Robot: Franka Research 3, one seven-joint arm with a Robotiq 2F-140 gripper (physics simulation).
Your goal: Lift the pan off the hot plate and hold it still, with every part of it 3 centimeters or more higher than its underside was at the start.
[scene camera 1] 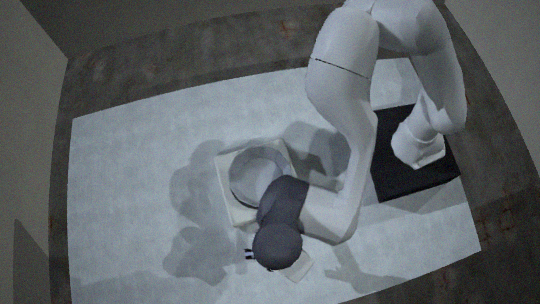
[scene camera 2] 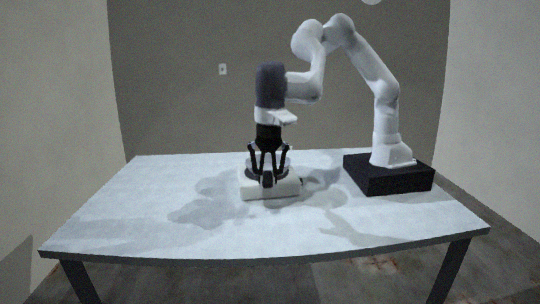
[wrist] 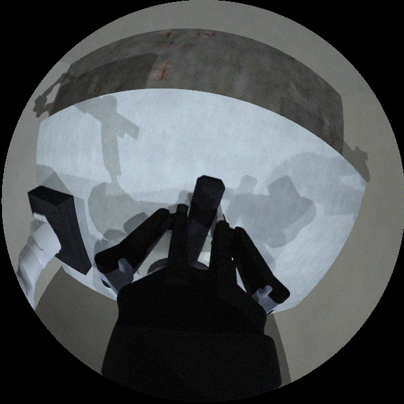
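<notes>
A round pan (scene camera 1: 252,175) (scene camera 2: 253,176) with a grey, see-through-looking wall and a dark base sits on a cream, square hot plate (scene camera 1: 225,190) (scene camera 2: 250,193). Its thick black handle (wrist: 208,197) points toward the table's front edge in the scene camera 2 view. My gripper (scene camera 2: 268,178) (wrist: 201,204) is shut on the handle, with one finger on each side. It points straight down. In the scene camera 1 view the arm's dark wrist hides most of the gripper and the handle. The pan's underside appears to rest on the hot plate; any small gap there cannot be made out.
The arm's base stands on a black block (scene camera 1: 387,187) (scene camera 2: 400,184) (wrist: 75,220) to the right on the pale table (scene camera 1: 125,150) (scene camera 2: 150,175). The forearm reaches over from the right. A small knob shows at the hot plate's right side in the scene camera 2 view.
</notes>
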